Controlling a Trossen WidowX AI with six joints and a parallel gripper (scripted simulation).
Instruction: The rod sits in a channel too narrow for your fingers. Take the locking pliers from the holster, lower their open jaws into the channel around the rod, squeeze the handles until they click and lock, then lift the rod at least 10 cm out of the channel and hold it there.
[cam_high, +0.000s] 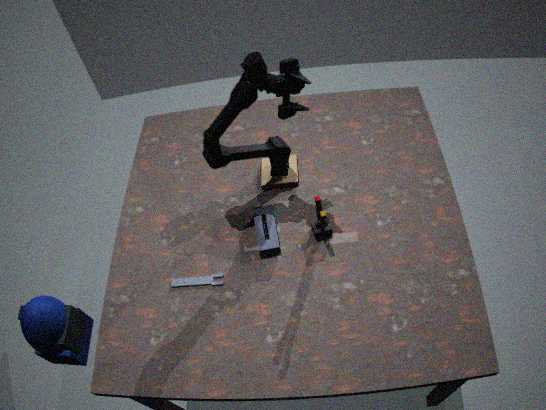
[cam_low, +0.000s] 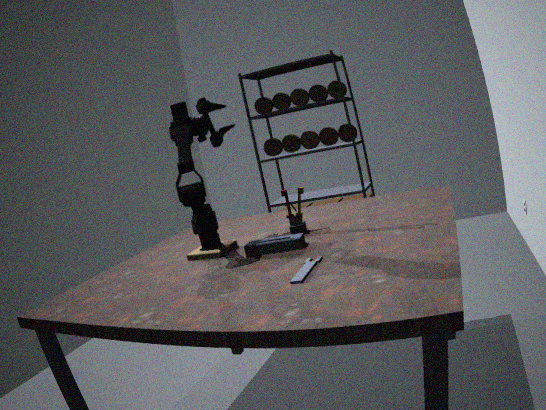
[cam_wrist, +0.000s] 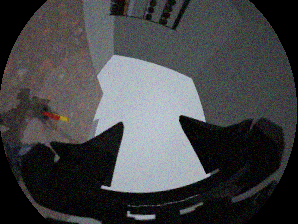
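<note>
The small dark holster lies 160 mm ahead of my gripper tip, 20 mm to the left of it and 450 mm below it. The rest, counted from my gripper tip: flat grey forked bar 370 mm ahead, 360 mm to the right, 460 mm below; grey channel block 170 mm ahead, 180 mm to the right, 440 mm below.
</note>
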